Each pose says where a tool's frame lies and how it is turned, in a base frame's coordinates. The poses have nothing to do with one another.
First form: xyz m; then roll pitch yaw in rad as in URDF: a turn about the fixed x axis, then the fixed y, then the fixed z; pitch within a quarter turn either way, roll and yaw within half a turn.
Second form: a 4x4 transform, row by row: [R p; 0 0 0 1], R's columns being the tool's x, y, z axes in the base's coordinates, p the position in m. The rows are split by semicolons. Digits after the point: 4 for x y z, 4 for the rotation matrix.
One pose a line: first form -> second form
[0.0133 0.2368 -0.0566 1.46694 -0.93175 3.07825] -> -0.5952 0.7902 0.1460 0.0133; 0.0378 -0.1540 0.9873 0.2368; 0.8027 0.5932 0.0618 -0.0566; 0 0 0 1
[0.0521 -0.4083 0.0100 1.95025 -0.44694 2.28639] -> -0.5916 0.5429 0.5960 0.0521; 0.6806 -0.0600 0.7302 -0.4083; 0.4322 0.8376 -0.3340 0.0100; 0 0 0 1
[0.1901 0.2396 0.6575 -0.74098 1.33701 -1.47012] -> 0.0233 0.6681 0.7437 0.1901; -0.2305 0.7275 -0.6463 0.2396; -0.9728 -0.1564 0.1709 0.6575; 0 0 0 1
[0.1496 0.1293 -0.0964 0.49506 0.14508 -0.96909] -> 0.5601 0.7643 -0.3196 0.1496; -0.8157 0.4415 -0.3738 0.1293; -0.1446 0.4701 0.8707 -0.0964; 0 0 0 1
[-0.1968 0.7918 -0.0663 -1.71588 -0.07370 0.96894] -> 0.5646 0.1604 -0.8096 -0.1968; 0.8220 -0.0218 0.5690 0.7918; 0.0736 -0.9868 -0.1442 -0.0663; 0 0 0 1
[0.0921 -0.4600 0.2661 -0.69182 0.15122 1.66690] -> -0.0949 -0.7573 -0.6461 0.0921; 0.9840 -0.1696 0.0543 -0.4600; -0.1506 -0.6307 0.7613 0.2661; 0 0 0 1
